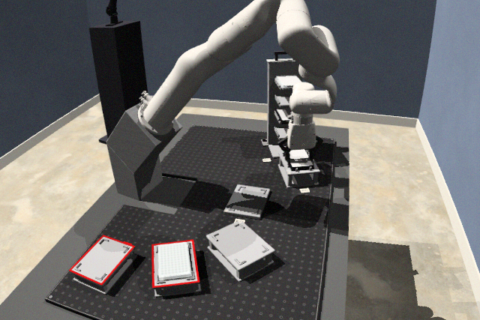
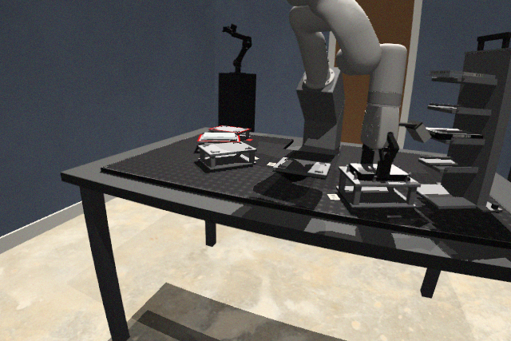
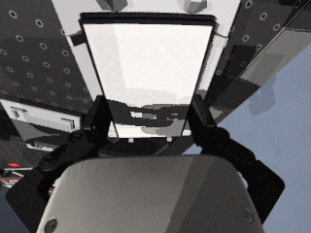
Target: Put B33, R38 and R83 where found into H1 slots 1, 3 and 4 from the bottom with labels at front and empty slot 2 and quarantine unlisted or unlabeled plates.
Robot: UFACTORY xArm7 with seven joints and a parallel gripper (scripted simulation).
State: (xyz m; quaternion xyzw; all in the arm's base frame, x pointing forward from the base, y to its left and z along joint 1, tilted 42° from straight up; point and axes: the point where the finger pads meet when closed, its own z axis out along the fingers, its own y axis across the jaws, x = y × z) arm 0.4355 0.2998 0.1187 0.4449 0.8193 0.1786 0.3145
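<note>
Right now my hand is 1 cm past the pinned regrip nest RG, 1 cm to the right of it and 2 cm above it. The rest, counted from my hand: plate hotel H1: 15 cm behind, 23 cm to the left, 11 cm above; H1 deck label: 16 cm behind, 6 cm to the left, 8 cm below.
</note>
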